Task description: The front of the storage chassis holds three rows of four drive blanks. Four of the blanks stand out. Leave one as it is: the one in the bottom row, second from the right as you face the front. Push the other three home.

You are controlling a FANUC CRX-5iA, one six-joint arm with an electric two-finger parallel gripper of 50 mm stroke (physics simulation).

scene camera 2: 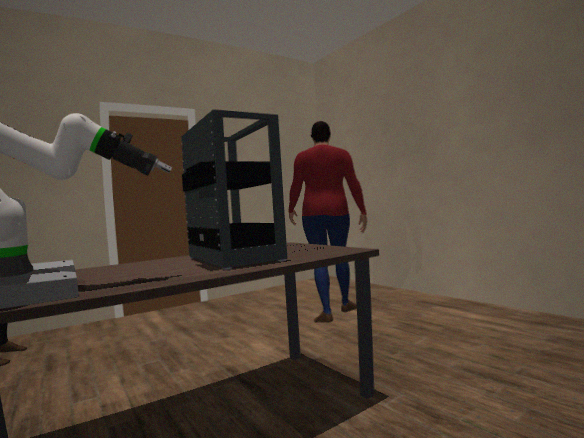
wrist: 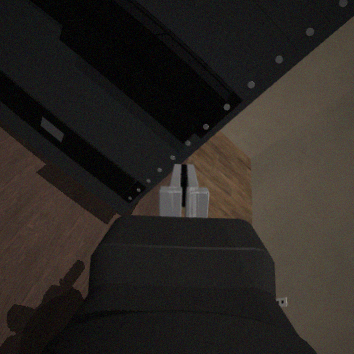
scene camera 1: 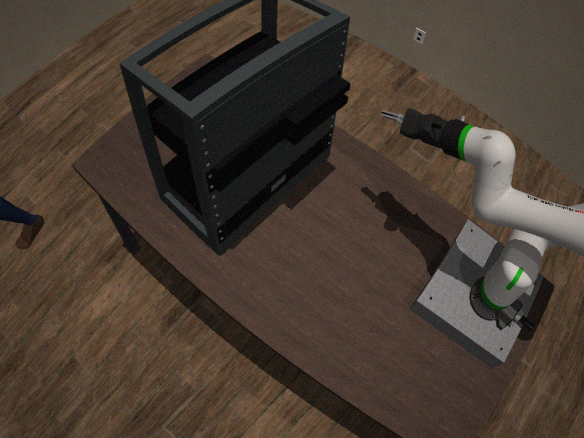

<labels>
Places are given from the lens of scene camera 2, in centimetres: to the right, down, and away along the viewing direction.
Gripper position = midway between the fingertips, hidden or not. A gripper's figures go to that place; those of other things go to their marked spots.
gripper (scene camera 2: 170,170): -45, -18, 130
grey rack (scene camera 2: 206,177): -34, -16, 137
</labels>
